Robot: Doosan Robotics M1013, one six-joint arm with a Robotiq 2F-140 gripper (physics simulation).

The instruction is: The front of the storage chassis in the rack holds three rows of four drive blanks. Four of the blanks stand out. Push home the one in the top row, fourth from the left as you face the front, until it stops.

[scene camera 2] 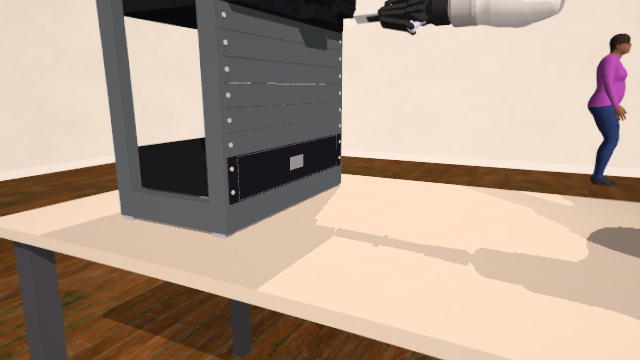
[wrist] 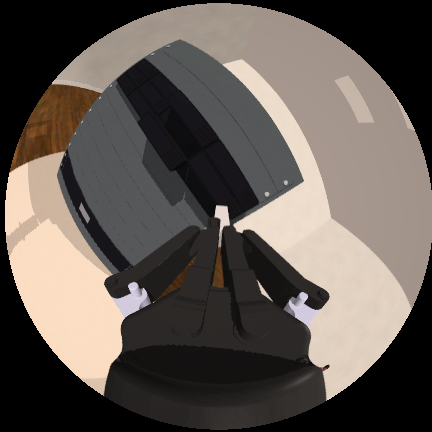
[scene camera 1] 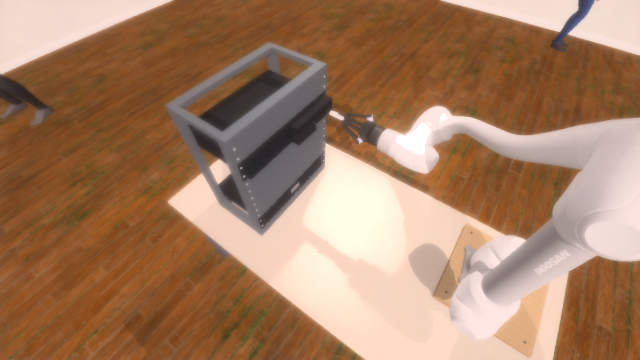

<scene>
my gripper: scene camera 2 356, 17; wrist; scene camera 1
grey rack: scene camera 2; wrist 175, 134; scene camera 1
same spot on my gripper: (wrist: 245, 257) = (scene camera 1: 351, 116)
same spot on grey rack: (scene camera 2: 267, 147) = (scene camera 1: 277, 198)
</scene>
